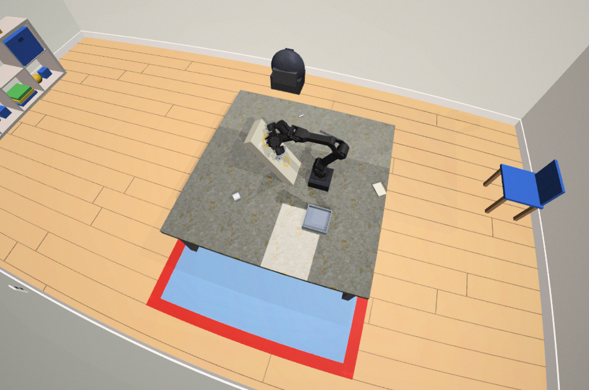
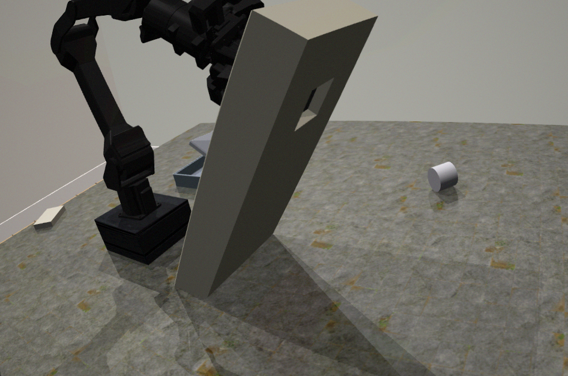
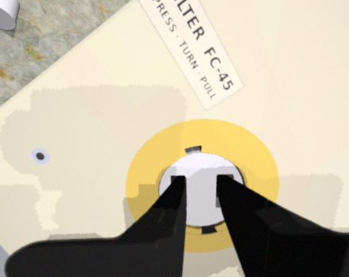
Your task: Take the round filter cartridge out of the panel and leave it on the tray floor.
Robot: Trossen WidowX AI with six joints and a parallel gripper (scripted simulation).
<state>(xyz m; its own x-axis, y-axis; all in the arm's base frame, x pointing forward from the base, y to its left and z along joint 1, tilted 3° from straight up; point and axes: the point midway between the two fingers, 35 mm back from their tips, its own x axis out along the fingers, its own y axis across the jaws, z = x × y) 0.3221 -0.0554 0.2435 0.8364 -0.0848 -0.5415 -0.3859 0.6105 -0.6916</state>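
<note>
Now: gripper tip 10 mm short of the filter cartridge and 10 mm above it. Also, from my gripper tip: pale ledge 90 mm behind, 10 mm to the left, 100 mm below; then grey tray 370 mm behind, 340 mm to the left, 270 mm below; then pale flat block 760 mm behind, 60 mm to the left, 270 mm below.
</note>
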